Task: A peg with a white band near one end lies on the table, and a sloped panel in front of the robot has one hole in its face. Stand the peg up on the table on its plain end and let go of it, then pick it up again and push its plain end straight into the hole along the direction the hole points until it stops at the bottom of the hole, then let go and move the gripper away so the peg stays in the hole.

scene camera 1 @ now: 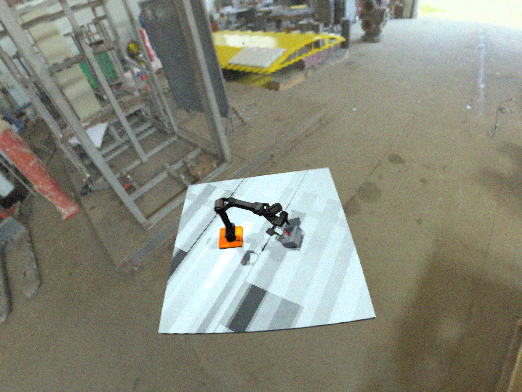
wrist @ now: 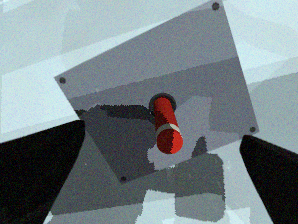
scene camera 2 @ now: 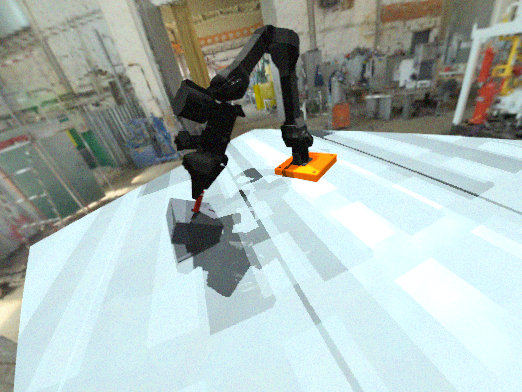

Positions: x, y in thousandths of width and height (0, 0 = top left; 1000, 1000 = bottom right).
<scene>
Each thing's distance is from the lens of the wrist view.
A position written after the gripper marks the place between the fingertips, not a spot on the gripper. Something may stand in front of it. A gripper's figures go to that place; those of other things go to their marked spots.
gripper (wrist: 552, 605): 11 cm
red peg (wrist: 569, 627): 11 cm
</scene>
